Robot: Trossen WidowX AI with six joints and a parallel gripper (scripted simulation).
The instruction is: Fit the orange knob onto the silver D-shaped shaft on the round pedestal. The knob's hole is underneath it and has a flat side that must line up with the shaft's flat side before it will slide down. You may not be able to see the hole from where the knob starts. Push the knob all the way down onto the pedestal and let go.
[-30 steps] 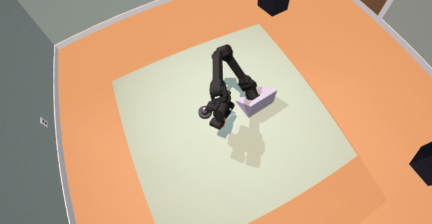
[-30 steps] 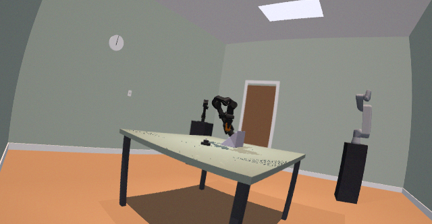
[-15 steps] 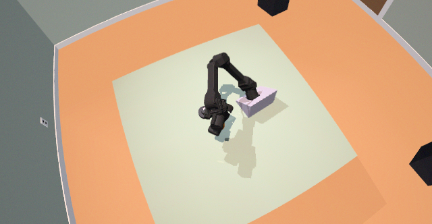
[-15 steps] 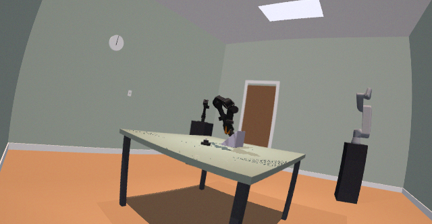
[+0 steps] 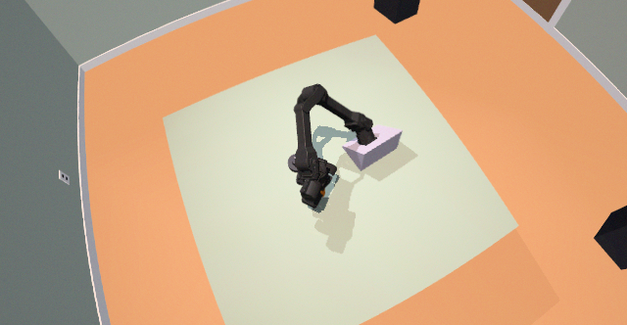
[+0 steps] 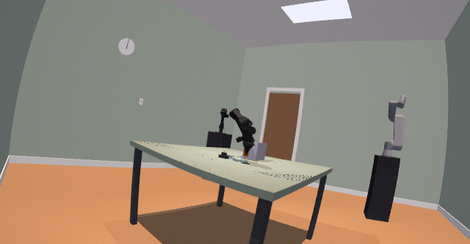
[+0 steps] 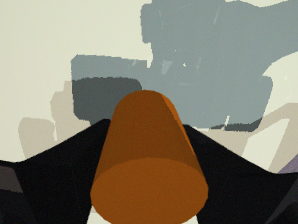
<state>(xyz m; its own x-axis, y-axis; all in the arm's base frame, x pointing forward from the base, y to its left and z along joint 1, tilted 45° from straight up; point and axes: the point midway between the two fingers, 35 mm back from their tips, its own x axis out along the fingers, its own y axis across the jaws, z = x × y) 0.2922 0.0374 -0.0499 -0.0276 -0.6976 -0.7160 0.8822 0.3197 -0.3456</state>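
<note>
Right now my gripper tip is 30 mm below the orange knob. Also, from my gripper tip: dark round pedestal: 190 mm to the right, 30 mm below, 10 mm behind.
</note>
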